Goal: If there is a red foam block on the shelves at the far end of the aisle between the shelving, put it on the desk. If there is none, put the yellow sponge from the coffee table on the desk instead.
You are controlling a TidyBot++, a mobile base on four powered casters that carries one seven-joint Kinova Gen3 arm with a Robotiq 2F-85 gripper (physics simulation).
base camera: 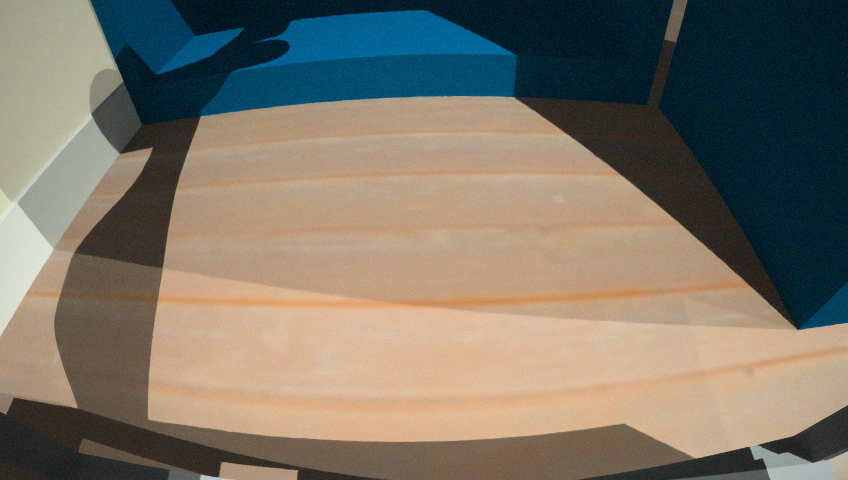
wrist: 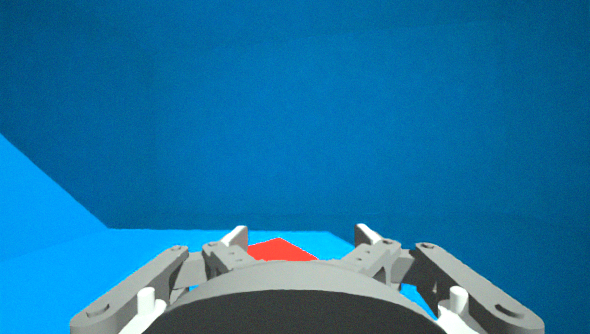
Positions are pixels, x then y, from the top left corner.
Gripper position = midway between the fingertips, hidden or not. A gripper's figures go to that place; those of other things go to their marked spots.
The gripper (wrist: 300, 237) is 0.17 m from the lens. A red foam block (wrist: 276, 249) is 0.18 m from the lens.
